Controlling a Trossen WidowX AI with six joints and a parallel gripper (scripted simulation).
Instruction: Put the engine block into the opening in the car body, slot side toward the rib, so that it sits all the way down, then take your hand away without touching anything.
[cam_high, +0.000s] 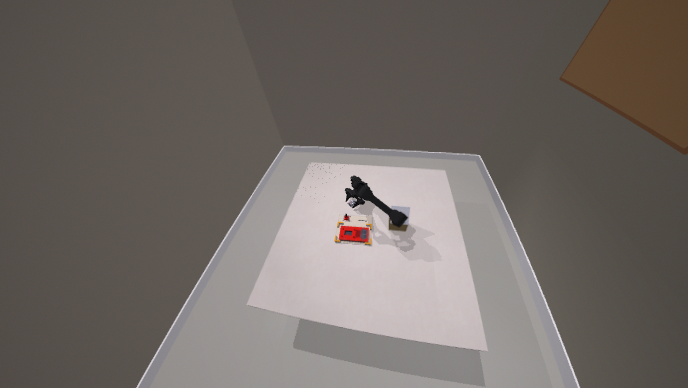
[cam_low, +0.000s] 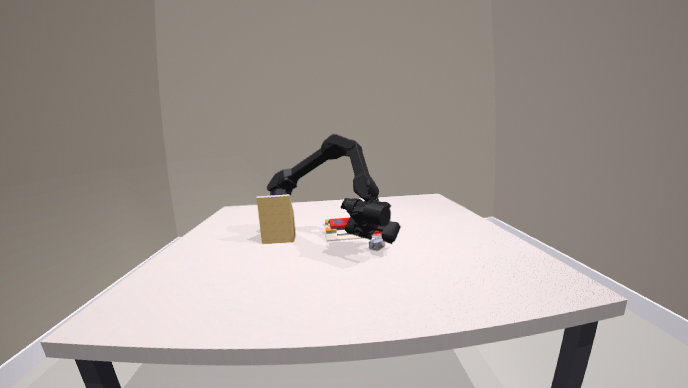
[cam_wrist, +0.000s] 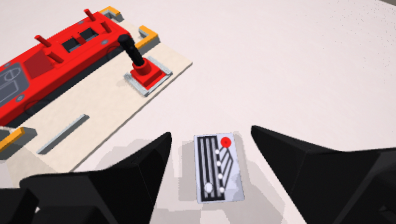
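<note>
Right now the engine block is 20 mm to the right of my gripper tip and 20 mm behind it. Round my gripper tip: cream base board 200 mm to the left, 90 mm behind, 10 mm below; then black peg 110 mm to the left, 20 mm above, 10 mm behind.
</note>
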